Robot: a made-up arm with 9 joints.
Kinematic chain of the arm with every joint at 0, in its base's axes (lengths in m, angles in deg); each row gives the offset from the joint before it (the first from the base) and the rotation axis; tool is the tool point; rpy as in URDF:
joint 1: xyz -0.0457 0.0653 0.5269 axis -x
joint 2: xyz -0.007 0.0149 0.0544 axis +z
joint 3: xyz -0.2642 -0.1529 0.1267 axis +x
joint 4: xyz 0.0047 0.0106 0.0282 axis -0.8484 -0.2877 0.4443
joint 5: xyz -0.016 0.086 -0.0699 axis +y
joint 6: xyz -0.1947 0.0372 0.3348 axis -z
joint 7: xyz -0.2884 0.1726 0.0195 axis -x
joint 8: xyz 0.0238 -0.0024 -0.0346 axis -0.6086 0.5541 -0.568
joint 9: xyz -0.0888 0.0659 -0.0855 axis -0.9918 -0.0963 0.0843
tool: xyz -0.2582 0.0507 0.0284 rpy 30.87 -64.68 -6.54
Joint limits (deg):
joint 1: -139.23..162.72
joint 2: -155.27..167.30
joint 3: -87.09..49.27
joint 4: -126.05..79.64
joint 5: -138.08..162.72
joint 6: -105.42..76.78
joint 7: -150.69..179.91
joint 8: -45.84..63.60
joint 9: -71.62..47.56
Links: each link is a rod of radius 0.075 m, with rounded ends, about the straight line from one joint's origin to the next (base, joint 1, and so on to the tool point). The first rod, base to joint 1, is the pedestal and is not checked.
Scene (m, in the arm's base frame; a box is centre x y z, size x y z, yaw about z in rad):
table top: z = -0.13
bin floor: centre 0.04 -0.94 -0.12 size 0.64 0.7 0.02 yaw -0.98
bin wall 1: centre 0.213 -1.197 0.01 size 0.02 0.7 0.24 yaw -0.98
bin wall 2: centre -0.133 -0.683 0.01 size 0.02 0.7 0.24 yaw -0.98
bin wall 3: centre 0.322 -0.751 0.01 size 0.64 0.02 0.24 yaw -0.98
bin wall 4: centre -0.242 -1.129 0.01 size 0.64 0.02 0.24 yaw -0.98
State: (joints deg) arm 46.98 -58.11 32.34 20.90 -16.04 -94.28 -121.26 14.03 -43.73
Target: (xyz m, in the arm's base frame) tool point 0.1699 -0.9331 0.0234
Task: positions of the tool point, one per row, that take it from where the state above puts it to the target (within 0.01 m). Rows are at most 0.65 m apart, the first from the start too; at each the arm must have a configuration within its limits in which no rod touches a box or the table.
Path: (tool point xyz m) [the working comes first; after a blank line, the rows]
Joints at the target: -114.44 -94.97 49.27 -100.89 -105.93 -6.53 -103.99 -26.52 -54.30
Straight joint move there: clear.

1: -1.0271 0.4601 0.4666
2: -0.9403 0.6488 0.3638
3: -0.7540 0.8998 0.4346
4: -0.4929 1.0722 0.7027
5: -0.1972 1.0357 1.0919
6: 0.0848 0.7353 1.4526
7: 0.3066 0.2237 1.6258
8: 0.4328 -0.3543 1.5137
9: 0.4461 -0.8188 1.1242
10: 0.3507 -1.0280 0.5703
11: 0.1700 -0.9330 0.0234

